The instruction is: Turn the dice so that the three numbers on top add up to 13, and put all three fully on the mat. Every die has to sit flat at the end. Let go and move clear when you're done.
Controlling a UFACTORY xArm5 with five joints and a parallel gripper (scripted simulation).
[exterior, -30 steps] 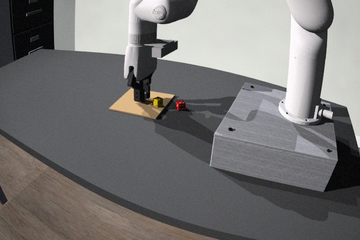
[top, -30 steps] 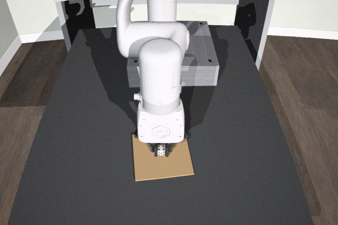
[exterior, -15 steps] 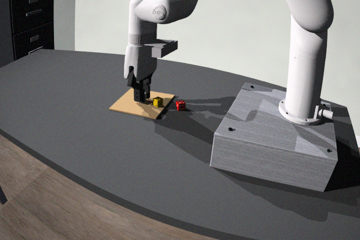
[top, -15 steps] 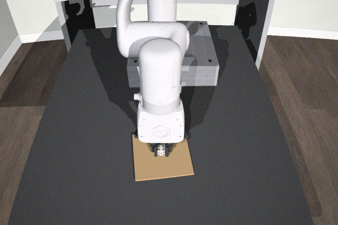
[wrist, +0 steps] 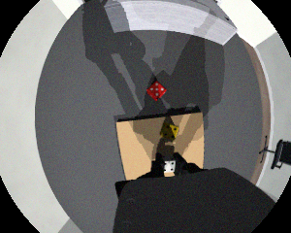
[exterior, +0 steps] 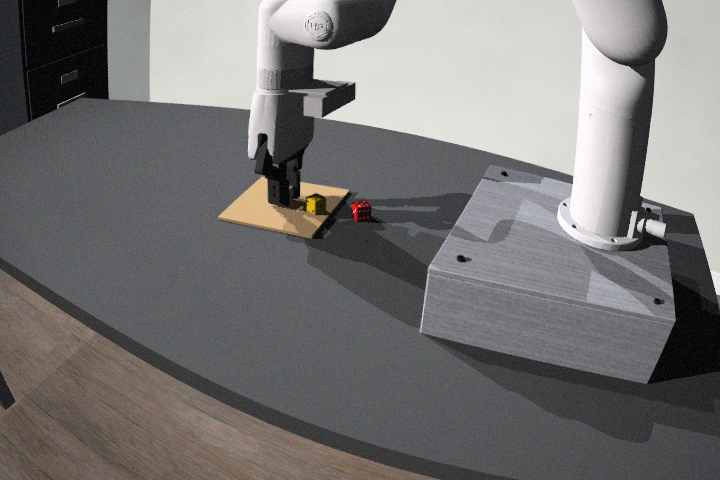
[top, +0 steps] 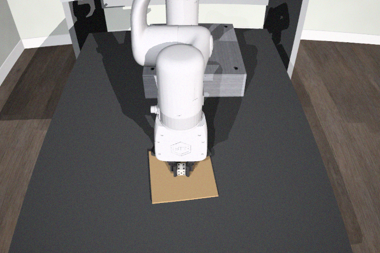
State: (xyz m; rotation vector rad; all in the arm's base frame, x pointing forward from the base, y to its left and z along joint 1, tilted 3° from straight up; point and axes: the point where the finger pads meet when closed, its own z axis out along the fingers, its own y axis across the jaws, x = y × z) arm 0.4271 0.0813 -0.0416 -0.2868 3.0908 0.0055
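My hand is 1 cm above the white die. Also, from my hand: yellow die: 5 cm behind, 1 cm to the right, 1 cm below; red die: 10 cm behind, 4 cm to the right, 2 cm below; tan mat: 3 cm below.
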